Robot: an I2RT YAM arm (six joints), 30 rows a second.
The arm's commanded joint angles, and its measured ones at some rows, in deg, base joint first. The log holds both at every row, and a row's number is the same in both.
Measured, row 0:
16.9 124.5 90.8 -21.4 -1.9 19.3
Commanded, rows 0 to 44:
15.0 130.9 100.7 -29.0 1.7 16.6
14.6 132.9 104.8 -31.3 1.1 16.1
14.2 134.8 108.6 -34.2 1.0 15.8
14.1 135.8 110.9 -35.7 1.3 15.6
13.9 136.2 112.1 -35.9 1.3 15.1
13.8 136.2 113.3 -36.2 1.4 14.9
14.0 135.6 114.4 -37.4 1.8 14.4
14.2 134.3 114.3 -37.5 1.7 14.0
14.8 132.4 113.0 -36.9 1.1 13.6
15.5 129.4 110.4 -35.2 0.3 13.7
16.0 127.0 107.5 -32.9 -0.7 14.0
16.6 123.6 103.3 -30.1 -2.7 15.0
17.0 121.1 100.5 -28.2 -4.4 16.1
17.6 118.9 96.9 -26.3 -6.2 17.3
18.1 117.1 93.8 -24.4 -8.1 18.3
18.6 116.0 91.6 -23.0 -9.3 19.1
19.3 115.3 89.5 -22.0 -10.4 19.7
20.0 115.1 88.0 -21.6 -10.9 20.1
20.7 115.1 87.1 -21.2 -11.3 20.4
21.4 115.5 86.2 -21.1 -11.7 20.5
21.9 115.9 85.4 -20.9 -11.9 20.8
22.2 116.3 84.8 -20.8 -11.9 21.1
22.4 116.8 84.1 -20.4 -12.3 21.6
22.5 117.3 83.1 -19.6 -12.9 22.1
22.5 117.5 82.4 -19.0 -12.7 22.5
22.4 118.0 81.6 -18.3 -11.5 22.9
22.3 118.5 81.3 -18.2 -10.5 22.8
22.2 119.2 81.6 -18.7 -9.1 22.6
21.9 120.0 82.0 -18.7 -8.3 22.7
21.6 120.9 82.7 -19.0 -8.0 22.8
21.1 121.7 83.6 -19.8 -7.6 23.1
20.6 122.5 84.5 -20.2 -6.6 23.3
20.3 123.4 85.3 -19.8 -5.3 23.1
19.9 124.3 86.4 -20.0 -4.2 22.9
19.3 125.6 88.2 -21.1 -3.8 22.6
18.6 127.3 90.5 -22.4 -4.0 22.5
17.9 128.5 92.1 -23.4 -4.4 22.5
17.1 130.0 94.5 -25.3 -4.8 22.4
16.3 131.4 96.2 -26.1 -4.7 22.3
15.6 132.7 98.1 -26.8 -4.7 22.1
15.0 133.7 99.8 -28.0 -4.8 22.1
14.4 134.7 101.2 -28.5 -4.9 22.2
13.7 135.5 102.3 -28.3 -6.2 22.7
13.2 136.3 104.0 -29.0 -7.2 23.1
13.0 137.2 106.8 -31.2 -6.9 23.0
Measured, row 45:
14.3 133.7 103.4 -23.9 -7.6 22.7
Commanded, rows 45 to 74:
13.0 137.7 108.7 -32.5 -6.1 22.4
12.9 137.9 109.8 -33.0 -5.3 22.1
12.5 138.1 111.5 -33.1 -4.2 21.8
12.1 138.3 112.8 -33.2 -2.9 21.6
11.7 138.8 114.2 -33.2 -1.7 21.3
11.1 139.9 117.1 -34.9 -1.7 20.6
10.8 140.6 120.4 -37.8 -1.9 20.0
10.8 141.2 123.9 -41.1 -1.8 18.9
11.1 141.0 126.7 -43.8 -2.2 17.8
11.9 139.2 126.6 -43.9 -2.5 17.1
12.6 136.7 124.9 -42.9 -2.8 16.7
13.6 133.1 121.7 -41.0 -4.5 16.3
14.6 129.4 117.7 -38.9 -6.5 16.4
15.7 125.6 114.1 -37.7 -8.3 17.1
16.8 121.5 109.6 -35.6 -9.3 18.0
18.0 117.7 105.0 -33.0 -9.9 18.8
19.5 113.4 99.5 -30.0 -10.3 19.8
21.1 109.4 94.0 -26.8 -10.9 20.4
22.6 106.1 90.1 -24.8 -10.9 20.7
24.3 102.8 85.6 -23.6 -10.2 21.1
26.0 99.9 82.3 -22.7 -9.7 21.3
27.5 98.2 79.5 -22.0 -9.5 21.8
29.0 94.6 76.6 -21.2 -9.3 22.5
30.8 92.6 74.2 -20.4 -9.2 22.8
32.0 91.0 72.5 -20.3 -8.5 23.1
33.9 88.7 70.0 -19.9 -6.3 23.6
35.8 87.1 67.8 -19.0 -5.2 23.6
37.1 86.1 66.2 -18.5 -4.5 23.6
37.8 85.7 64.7 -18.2 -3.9 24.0
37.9 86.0 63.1 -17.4 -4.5 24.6
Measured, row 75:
36.6 86.7 66.8 -20.2 -7.0 22.8
